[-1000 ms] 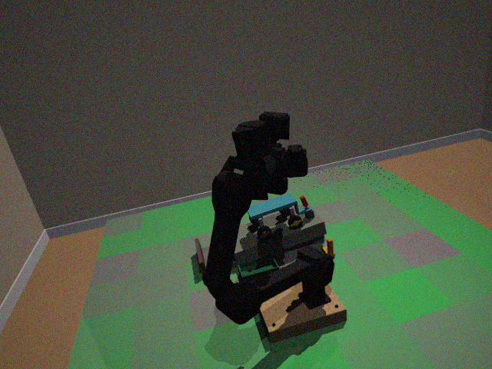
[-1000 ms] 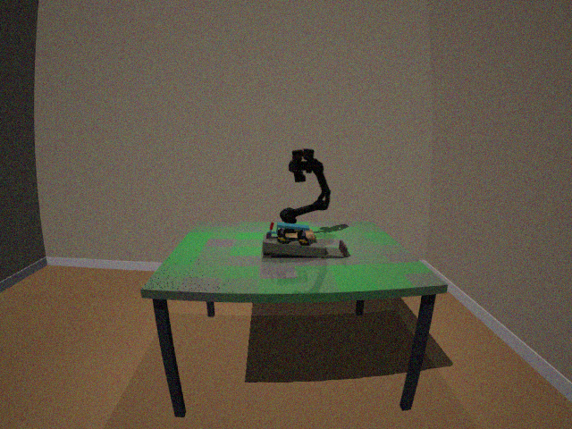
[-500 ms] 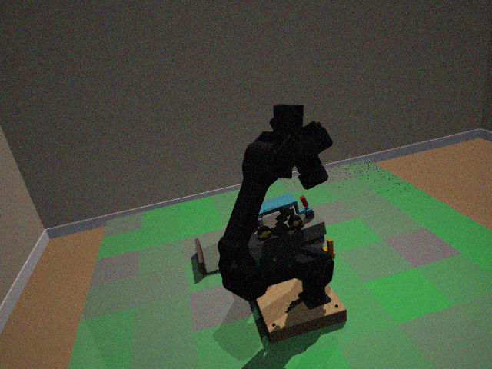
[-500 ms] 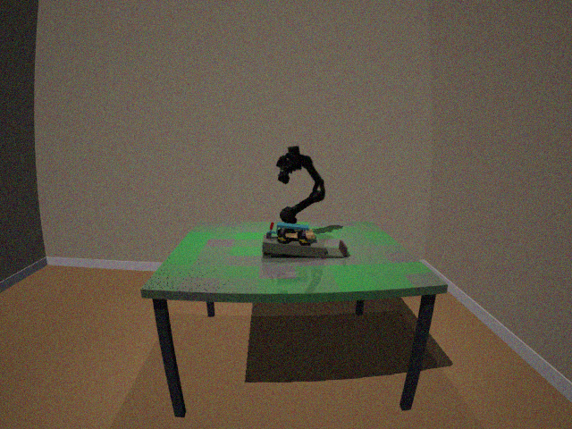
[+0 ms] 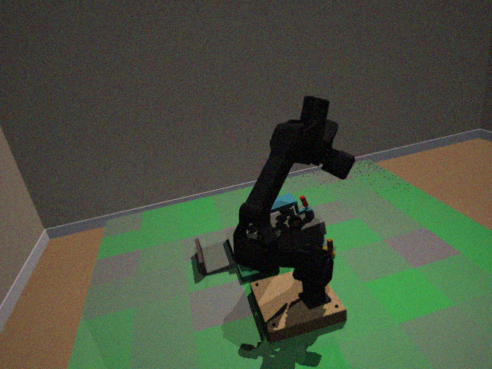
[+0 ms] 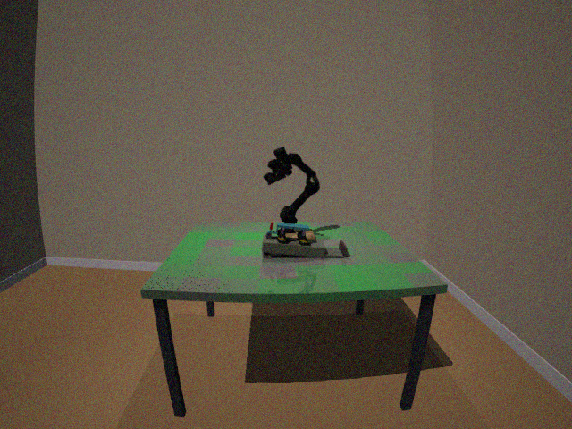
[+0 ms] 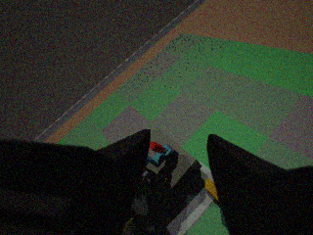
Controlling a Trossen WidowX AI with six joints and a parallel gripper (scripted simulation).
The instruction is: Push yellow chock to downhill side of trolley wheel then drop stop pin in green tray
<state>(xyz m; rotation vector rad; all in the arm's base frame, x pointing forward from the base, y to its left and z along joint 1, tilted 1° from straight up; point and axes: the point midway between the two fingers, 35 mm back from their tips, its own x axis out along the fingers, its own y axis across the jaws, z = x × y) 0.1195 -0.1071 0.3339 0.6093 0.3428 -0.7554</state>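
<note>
Now: the yellow chock 330 mm below my gripper tip, 40 mm ahead of it and 30 mm to the right of it. Also, from my gripper tip: red-headed stop pin (220 mm below, 150 mm ahead, 20 mm to the right); then trolley (240 mm below, 180 mm ahead, 90 mm to the left); then grey ramp (300 mm below, 190 mm ahead, 90 mm to the left).
</note>
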